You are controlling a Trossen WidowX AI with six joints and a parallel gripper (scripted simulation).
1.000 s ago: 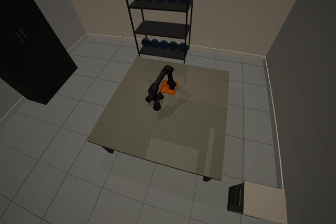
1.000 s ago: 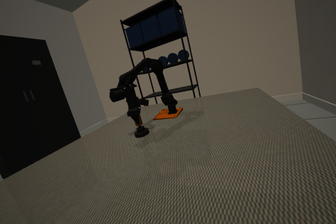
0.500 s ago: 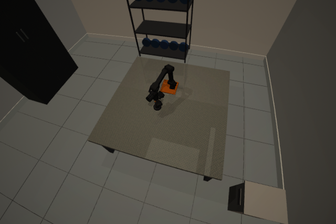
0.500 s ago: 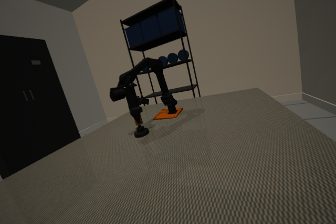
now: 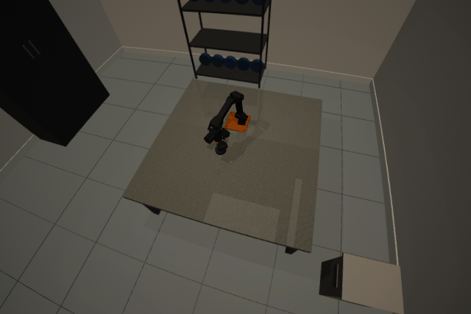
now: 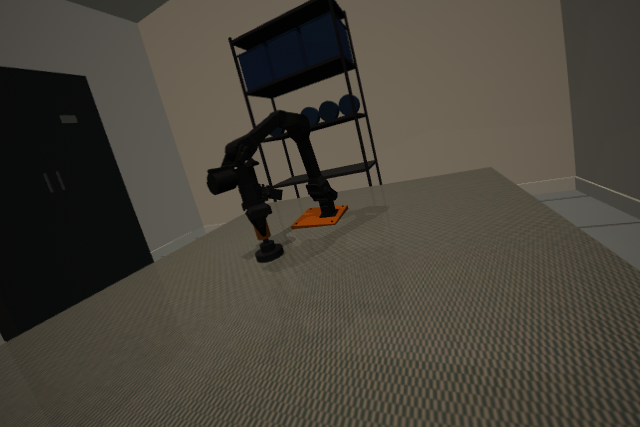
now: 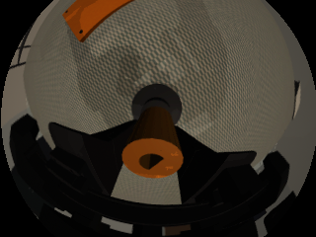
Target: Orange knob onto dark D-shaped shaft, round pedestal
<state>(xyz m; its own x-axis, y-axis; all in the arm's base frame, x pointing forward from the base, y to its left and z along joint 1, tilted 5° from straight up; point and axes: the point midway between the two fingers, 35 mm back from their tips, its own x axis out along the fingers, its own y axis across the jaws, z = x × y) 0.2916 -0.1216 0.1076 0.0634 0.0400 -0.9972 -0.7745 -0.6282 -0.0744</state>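
Right now the orange knob is 2 cm above my gripper tip. Round my gripper tip: pedestal: 4 cm below.
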